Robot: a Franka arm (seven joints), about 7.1 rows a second.
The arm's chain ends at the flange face. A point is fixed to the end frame.
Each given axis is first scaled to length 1.
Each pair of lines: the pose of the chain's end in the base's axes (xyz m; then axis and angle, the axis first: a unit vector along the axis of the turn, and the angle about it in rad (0 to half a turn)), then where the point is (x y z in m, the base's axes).
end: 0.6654 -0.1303 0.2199 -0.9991 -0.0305 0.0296 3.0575
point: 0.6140 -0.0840 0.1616
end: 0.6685 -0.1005 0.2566 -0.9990 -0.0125 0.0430 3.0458
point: 0.6171 -0.0519 0.2002
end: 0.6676 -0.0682 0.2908 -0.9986 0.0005 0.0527 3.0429
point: 0.6163 -0.0182 0.2355
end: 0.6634 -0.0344 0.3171 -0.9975 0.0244 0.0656 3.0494
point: 0.6129 0.0175 0.2628
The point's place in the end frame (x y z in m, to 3 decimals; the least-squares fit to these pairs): -0.045 -0.044 0.065
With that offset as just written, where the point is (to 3 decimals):
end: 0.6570 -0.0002 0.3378 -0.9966 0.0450 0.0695 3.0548
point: 0.608 0.053 0.284
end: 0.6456 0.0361 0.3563 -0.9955 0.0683 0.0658 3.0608
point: 0.599 0.091 0.301
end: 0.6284 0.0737 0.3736 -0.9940 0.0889 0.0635 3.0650
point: 0.585 0.130 0.318
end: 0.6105 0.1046 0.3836 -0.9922 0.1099 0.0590 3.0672
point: 0.570 0.163 0.328
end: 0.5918 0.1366 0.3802 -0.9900 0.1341 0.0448 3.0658
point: 0.555 0.196 0.323
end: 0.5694 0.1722 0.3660 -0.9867 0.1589 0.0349 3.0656
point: 0.537 0.233 0.308
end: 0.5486 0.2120 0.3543 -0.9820 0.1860 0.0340 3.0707
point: 0.519 0.274 0.296
